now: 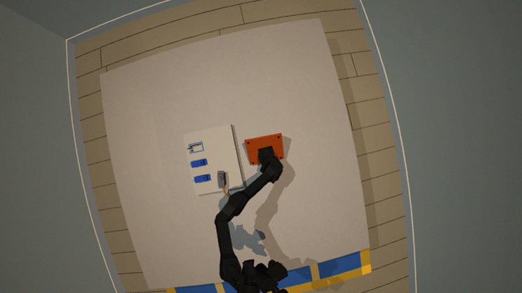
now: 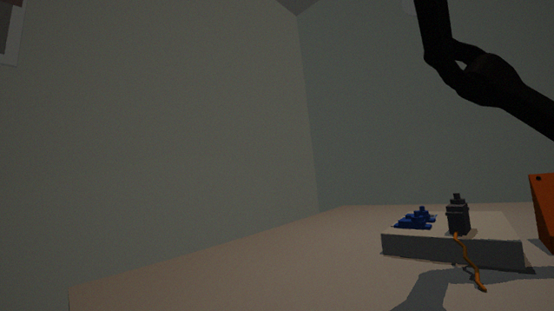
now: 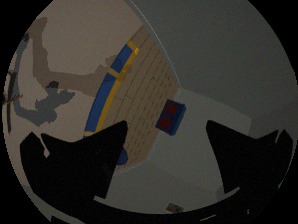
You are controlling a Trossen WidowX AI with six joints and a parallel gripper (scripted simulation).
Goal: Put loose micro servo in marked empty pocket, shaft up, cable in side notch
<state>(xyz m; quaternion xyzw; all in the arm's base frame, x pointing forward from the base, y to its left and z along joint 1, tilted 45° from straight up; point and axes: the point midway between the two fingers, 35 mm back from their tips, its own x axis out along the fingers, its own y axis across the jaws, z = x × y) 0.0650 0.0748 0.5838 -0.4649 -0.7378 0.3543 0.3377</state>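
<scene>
Now: gripper tip 140 mm short of the deck, 510 mm to the left of it and 400 mm above it.
</scene>
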